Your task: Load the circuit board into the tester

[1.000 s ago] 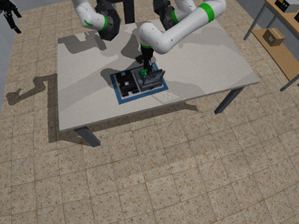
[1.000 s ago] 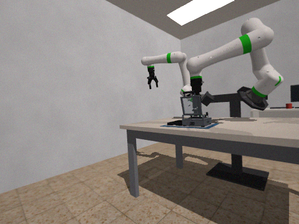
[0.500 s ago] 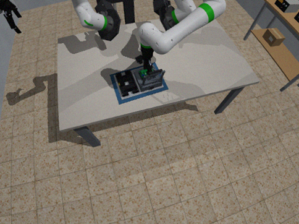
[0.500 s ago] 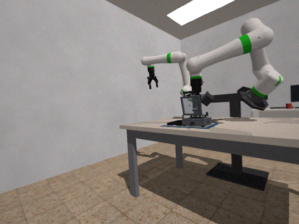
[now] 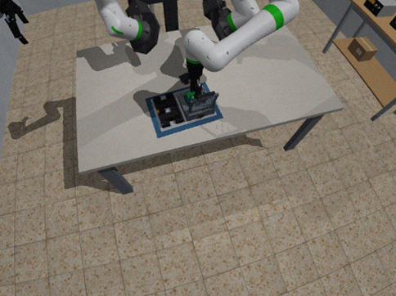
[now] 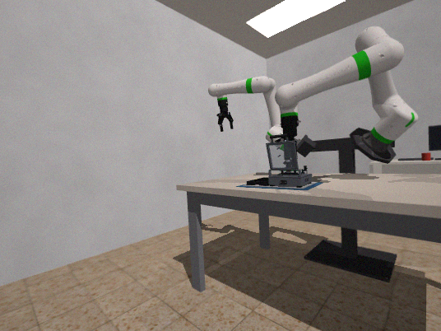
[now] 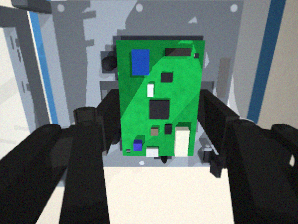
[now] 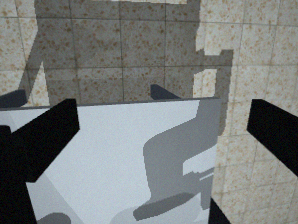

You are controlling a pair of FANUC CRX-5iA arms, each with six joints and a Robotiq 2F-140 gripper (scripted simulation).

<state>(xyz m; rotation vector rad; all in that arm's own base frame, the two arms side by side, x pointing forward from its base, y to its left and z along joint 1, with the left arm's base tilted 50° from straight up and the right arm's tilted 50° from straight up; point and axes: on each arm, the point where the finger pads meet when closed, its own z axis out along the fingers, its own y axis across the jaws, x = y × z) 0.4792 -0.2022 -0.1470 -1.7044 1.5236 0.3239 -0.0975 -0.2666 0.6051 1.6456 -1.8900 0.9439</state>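
The green circuit board is 20 mm below my left hand. From my left hand the other things lie so: black tray (30 mm ahead, 170 mm to the right, 90 mm below); then black fitting (70 mm behind, 40 mm to the left, 20 mm below); then clear lid (120 mm ahead, 30 mm to the left, 80 mm above).
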